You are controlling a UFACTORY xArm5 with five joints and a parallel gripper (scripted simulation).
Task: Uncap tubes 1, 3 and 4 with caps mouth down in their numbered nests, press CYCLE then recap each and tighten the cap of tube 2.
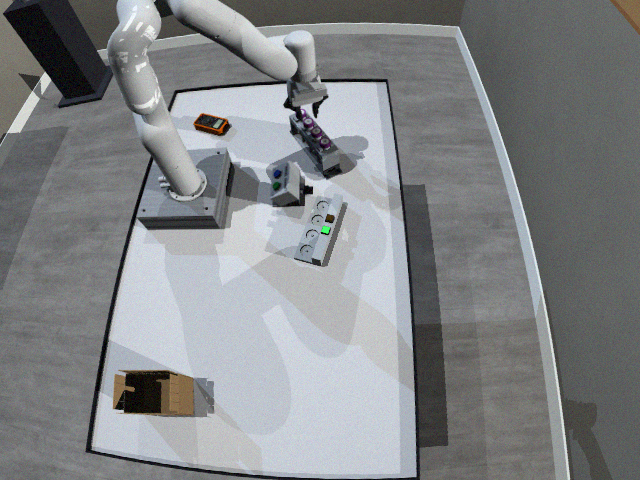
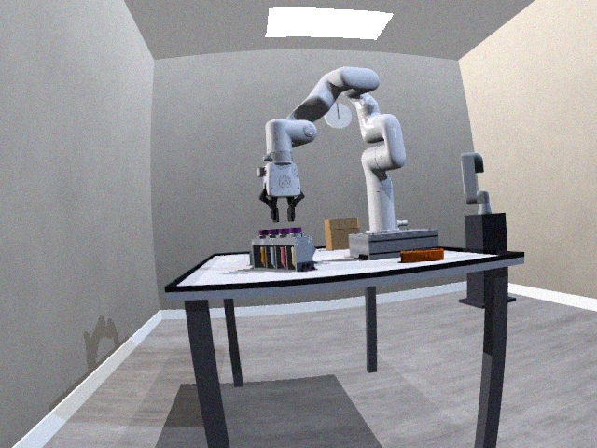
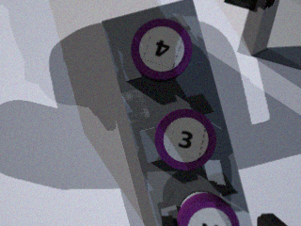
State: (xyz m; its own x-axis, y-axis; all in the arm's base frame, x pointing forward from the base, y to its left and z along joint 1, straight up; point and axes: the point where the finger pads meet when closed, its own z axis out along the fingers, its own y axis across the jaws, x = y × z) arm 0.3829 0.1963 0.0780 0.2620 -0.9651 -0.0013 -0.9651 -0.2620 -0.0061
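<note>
My hand is 10 cm past the green key, 21 cm to the left of it and 9 cm above it. Round my hand: blue key: 10 cm behind, 16 cm to the right, 9 cm below; then key housing: 8 cm behind, 19 cm to the right, 11 cm below; then cardboard box: 40 cm behind, 82 cm to the right, 10 cm below.
</note>
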